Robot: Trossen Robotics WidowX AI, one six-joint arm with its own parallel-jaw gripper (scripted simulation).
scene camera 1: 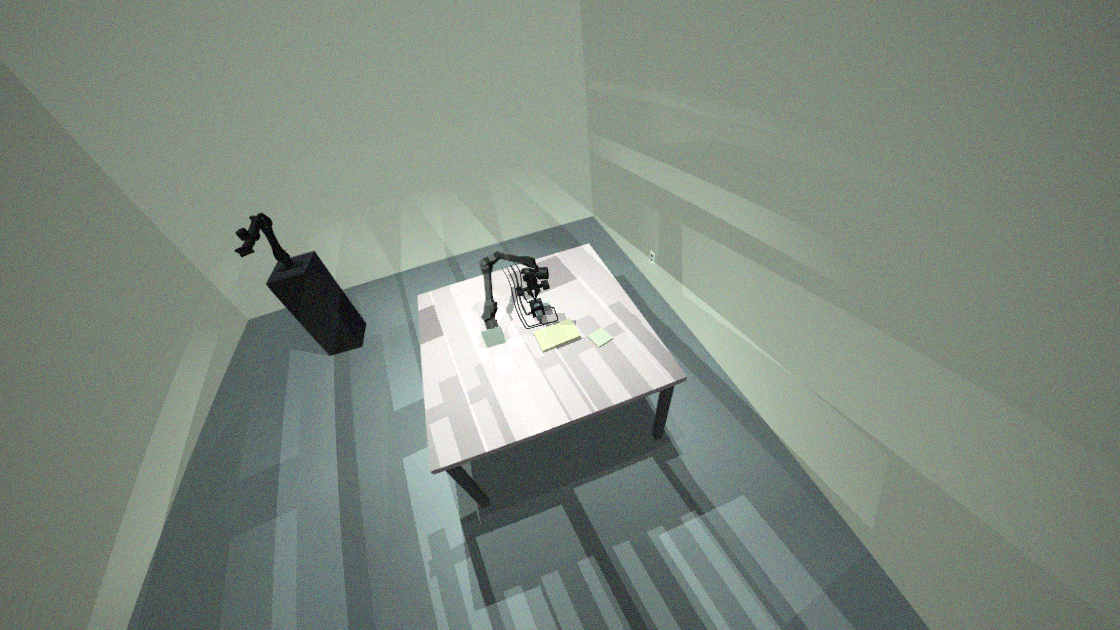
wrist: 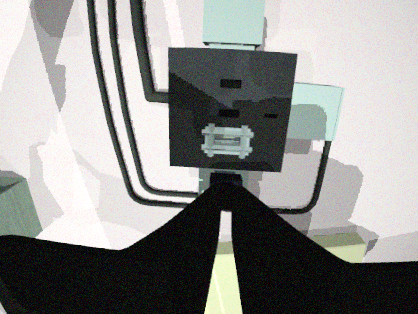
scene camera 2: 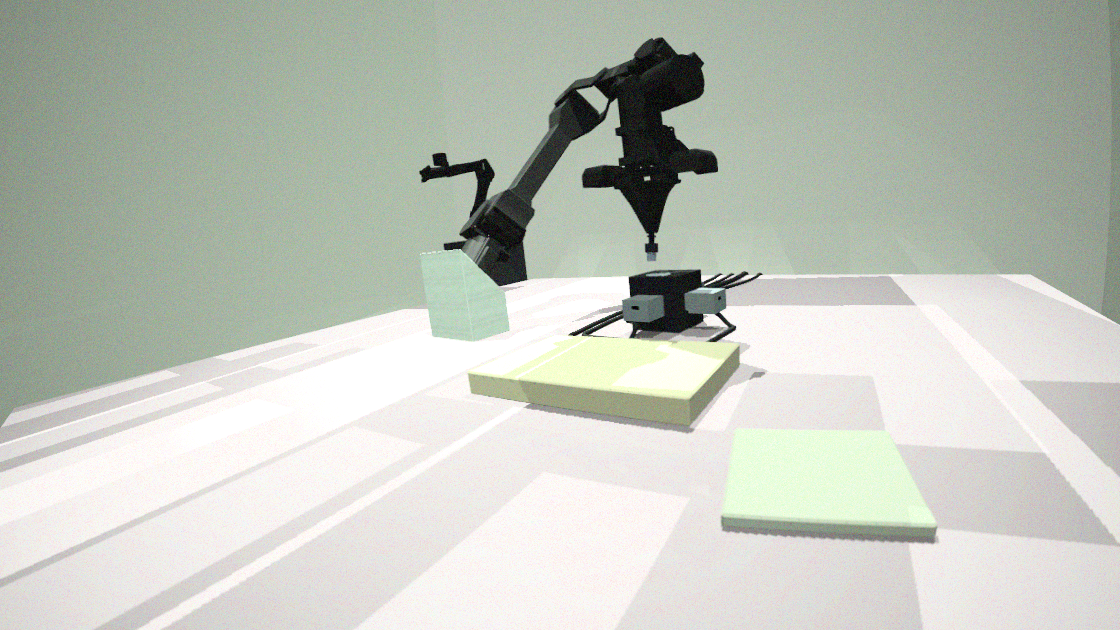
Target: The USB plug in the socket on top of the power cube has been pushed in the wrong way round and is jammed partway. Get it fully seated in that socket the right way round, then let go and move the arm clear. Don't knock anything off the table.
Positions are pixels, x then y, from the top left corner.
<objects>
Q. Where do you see a black power cube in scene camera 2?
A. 673, 287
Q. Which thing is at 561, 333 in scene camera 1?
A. A yellow-green slab.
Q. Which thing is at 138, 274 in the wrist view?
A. My gripper.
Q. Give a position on a yellow-green slab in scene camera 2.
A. At 671, 382
</objects>
